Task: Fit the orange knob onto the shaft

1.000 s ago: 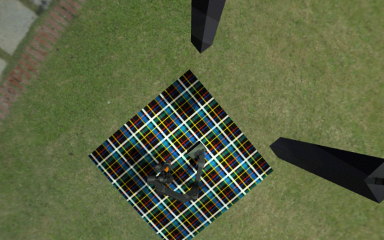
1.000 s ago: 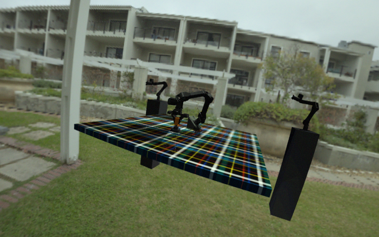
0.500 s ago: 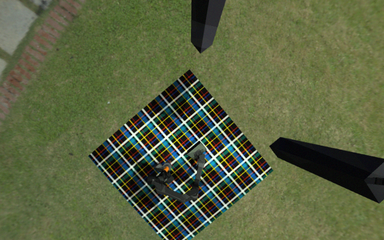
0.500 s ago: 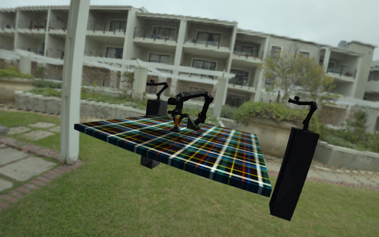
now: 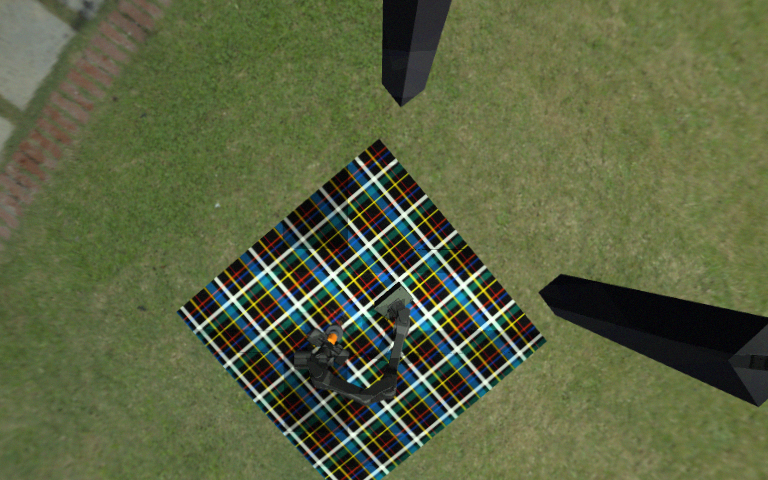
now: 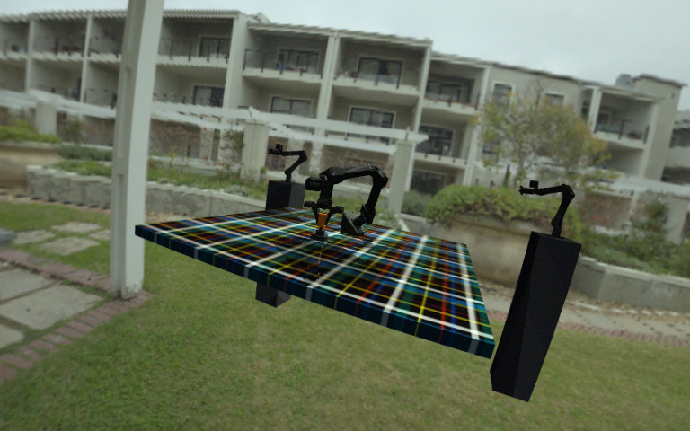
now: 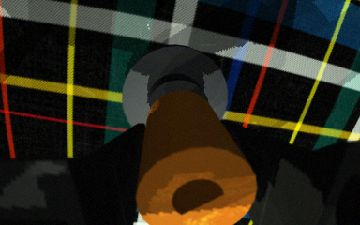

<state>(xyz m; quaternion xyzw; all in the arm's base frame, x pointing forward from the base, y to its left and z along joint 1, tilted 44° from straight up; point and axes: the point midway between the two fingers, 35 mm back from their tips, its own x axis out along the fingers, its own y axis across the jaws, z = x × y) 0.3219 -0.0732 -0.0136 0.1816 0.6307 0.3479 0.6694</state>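
Right now my gripper tip is 2 cm below the orange knob. From my gripper tip the other things lie so: round dark pedestal: 4 cm below.
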